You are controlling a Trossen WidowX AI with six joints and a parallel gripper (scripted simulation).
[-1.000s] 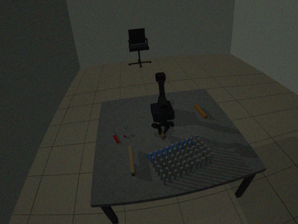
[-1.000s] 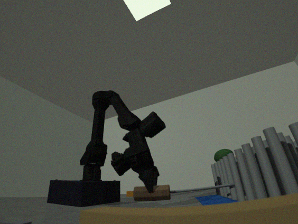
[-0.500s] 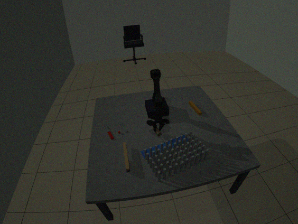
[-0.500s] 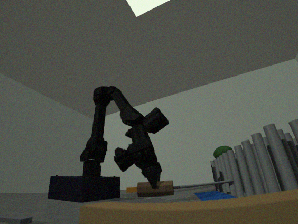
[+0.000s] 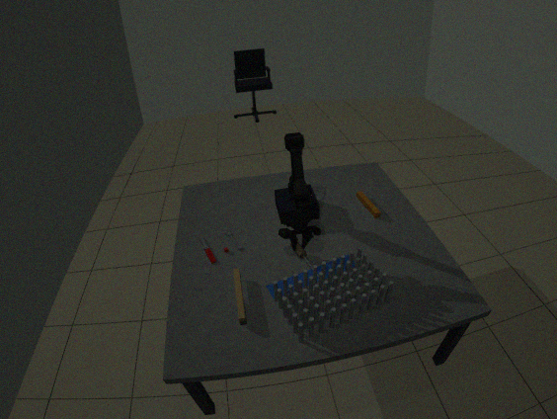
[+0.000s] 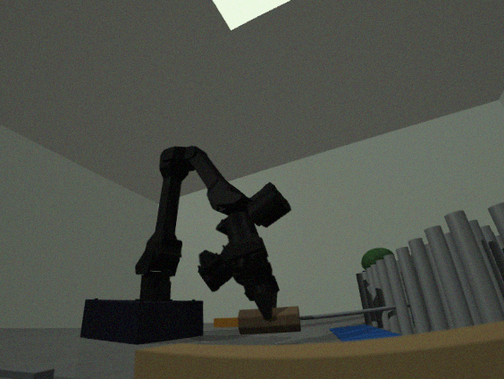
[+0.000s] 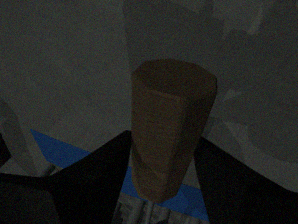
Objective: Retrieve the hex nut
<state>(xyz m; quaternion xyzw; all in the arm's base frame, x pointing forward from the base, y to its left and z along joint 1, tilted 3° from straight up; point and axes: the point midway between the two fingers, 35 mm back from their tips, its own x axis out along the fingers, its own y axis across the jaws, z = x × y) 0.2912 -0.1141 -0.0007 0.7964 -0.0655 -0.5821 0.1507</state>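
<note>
The blue taped strip is 14 cm ahead of my gripper tip, 4 cm below it and 1 cm to the left of it. From my gripper tip the other things lie so: red-handled tool: 39 cm to the right, 20 cm behind, 3 cm below; orange block: 50 cm to the left, 20 cm behind, 2 cm below; red ball: 30 cm to the right, 16 cm behind, 3 cm below.
</note>
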